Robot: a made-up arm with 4 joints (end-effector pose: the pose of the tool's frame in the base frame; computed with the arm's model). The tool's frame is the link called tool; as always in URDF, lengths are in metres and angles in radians. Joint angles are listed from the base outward.
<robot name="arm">
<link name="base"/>
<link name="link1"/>
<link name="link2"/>
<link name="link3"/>
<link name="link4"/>
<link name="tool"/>
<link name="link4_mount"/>
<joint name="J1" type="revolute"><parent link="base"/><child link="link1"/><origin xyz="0 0 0.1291" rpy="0 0 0"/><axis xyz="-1 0 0"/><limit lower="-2.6" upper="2.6" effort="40" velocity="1.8"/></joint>
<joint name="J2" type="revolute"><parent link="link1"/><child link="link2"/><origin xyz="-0.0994 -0.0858 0.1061" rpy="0 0 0"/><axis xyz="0 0 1"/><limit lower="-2.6" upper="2.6" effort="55" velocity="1"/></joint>
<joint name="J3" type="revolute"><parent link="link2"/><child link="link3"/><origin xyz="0.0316 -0.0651 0.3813" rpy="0 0 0"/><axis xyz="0 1 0"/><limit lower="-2.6" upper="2.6" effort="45" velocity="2.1"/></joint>
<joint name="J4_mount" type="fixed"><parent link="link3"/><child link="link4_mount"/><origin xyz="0.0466 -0.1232 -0.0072" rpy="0 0 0"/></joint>
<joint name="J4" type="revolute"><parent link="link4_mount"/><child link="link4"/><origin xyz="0.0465 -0.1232 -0.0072" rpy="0 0 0"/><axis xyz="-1 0 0"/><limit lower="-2.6" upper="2.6" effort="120" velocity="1.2"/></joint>
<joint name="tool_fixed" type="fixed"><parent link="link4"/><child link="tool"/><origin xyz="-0.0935 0.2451 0.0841" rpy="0 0 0"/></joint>
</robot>
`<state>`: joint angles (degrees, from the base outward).
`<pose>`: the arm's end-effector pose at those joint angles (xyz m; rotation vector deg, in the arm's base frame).
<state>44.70 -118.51 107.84 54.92</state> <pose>-0.1283 0.4318 0.4598 27.59 57.72 -59.08</pose>
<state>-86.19 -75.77 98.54 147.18</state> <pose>-0.6020 -0.5206 0.1401 17.96 11.50 91.89</pose>
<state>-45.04 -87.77 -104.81 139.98</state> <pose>-0.5341 -0.6440 0.2589 117.25 -75.47 93.08</pose>
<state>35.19 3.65 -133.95 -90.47</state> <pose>-0.2075 -0.2126 0.6798 31.03 -61.20 123.33</pose>
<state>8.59 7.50 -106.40 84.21</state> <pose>0.1961 -0.1657 0.7180 -56.20 -92.83 -65.00</pose>
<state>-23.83 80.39 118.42 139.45</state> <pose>0.3079 -0.5487 0.5436 97.15 35.90 -108.16</pose>
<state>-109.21 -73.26 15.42 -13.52</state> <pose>-0.1698 -0.5165 -0.2353 111.39 77.24 -47.95</pose>
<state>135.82 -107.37 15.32 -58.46</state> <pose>-0.3709 0.5715 -0.3161 -38.78 -109.95 2.87</pose>
